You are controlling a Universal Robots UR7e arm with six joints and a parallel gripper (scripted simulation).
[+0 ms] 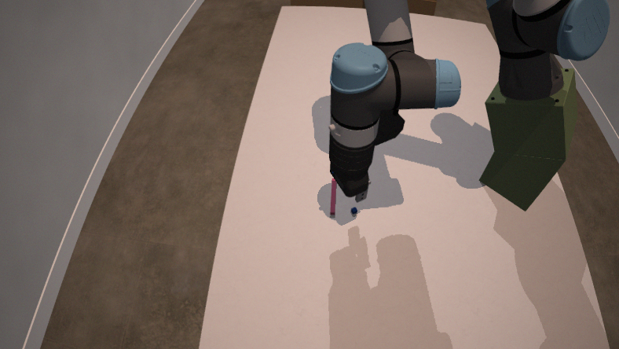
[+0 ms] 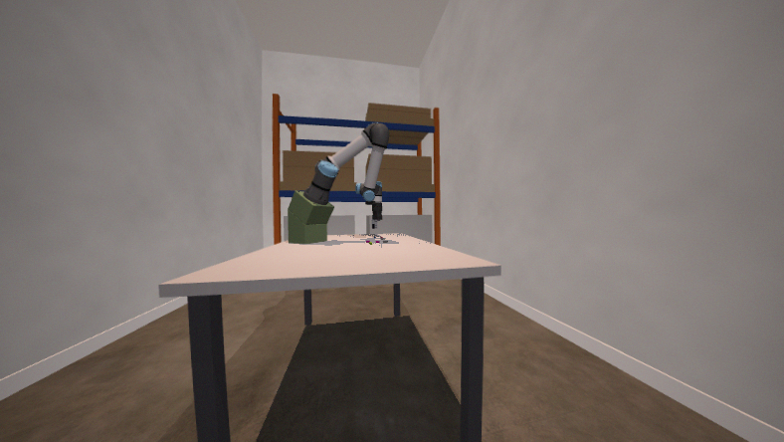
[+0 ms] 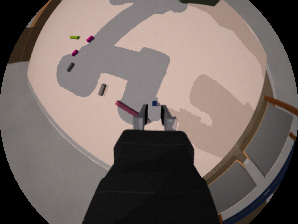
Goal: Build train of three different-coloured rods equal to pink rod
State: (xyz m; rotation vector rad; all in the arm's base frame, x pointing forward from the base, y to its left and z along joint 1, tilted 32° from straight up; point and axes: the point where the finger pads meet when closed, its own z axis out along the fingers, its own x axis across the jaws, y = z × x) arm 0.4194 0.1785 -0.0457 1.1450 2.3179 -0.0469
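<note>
Right now my hand is 80 mm above the blue rod. Round my hand: lime rod (50 mm behind, 340 mm to the right, 80 mm below); pink rod (50 mm ahead, 30 mm to the right, 80 mm below); magenta rod (60 mm behind, 260 mm to the right, 80 mm below).
</note>
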